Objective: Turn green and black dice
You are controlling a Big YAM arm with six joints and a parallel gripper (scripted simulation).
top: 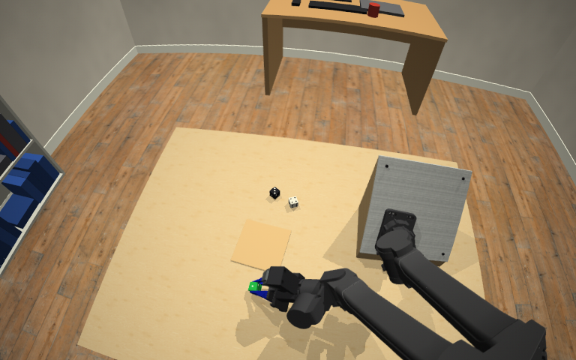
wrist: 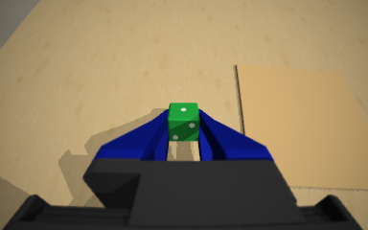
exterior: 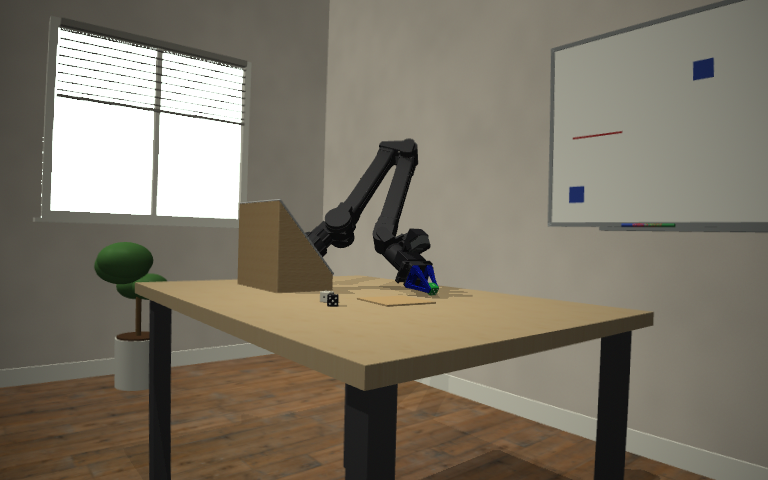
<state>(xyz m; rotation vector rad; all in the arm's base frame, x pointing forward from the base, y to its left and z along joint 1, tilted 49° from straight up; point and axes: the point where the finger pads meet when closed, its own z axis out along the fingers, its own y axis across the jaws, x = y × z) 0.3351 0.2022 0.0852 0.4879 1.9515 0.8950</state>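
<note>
Right now my hand is 13 cm to the left of the tan mat, 2 cm short of it and 2 cm above it. Also, from my hand: black die 31 cm to the right, 2 cm ahead, 1 cm below; white die 29 cm to the right, 4 cm behind, 1 cm below; green die right at my hand.
</note>
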